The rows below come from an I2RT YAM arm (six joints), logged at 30 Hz.
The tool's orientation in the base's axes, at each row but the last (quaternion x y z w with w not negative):
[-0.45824 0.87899 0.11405 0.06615]
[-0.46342 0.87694 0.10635 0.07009]
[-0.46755 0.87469 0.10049 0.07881]
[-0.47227 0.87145 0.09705 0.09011]
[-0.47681 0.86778 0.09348 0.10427]
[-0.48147 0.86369 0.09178 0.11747]
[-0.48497 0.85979 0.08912 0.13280]
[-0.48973 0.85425 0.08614 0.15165]
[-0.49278 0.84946 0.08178 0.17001]
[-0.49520 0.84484 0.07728 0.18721]
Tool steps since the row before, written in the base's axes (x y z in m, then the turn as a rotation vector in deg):
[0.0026 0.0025 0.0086 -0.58 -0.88 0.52]
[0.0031 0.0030 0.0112 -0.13 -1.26 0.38]
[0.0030 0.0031 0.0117 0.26 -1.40 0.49]
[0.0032 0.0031 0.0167 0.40 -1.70 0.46]
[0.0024 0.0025 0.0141 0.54 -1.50 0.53]
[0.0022 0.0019 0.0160 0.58 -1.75 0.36]
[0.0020 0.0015 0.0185 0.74 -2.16 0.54]
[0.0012 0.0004 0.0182 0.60 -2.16 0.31]
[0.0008 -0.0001 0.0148 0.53 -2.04 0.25]
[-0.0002 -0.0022 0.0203 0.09 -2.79 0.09]
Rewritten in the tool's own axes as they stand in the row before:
[-0.0054 0.0005 -0.0076 0.91 0.06 -0.74]
[-0.0066 0.0004 -0.0100 0.99 -0.54 -0.69]
[-0.0069 0.0004 -0.0104 0.87 -0.93 -0.81]
[-0.0084 0.0004 -0.0151 1.04 -1.21 -0.85]
[-0.0071 0.0002 -0.0127 0.79 -1.22 -0.85]
[-0.0073 -0.0002 -0.0145 1.02 -1.39 -0.75]
[-0.0080 -0.0005 -0.0168 1.21 -1.73 -1.02]
[-0.0071 -0.0009 -0.0168 1.36 -1.61 -0.83]
[-0.0058 -0.0012 -0.0136 1.32 -1.49 -0.75]
[-0.0061 -0.0020 -0.0194 2.18 -1.47 -0.94]

